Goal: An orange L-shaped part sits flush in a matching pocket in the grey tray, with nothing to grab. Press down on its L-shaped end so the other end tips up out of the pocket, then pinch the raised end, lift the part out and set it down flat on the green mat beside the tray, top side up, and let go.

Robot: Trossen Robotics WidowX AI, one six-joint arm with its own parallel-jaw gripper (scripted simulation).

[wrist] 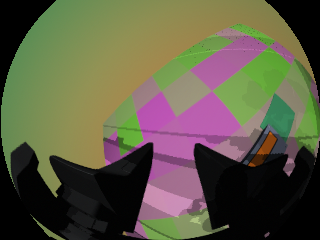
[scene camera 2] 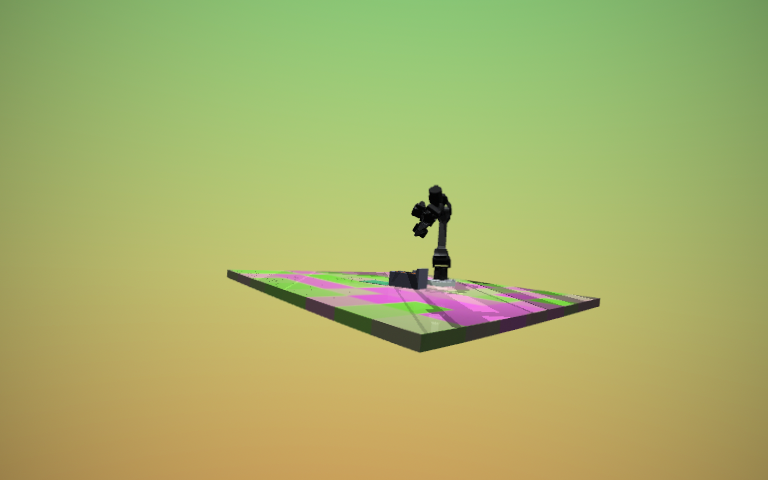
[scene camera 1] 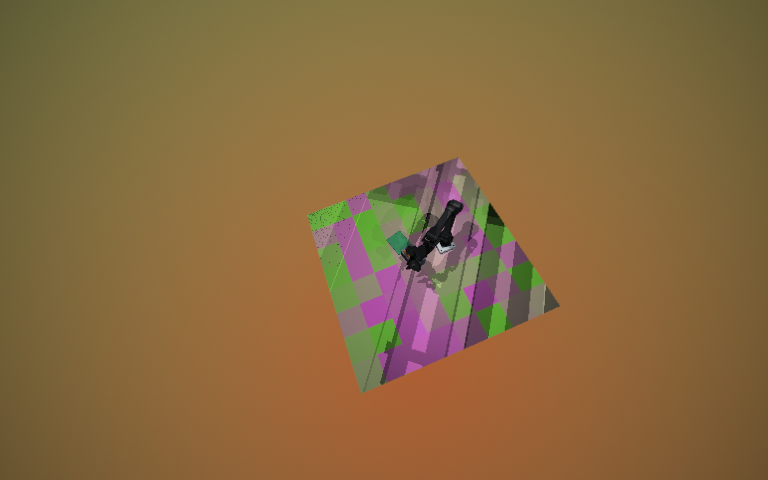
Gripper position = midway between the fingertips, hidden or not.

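Gripper [wrist: 174, 148] visible. Green mat [wrist: 280, 116] too.
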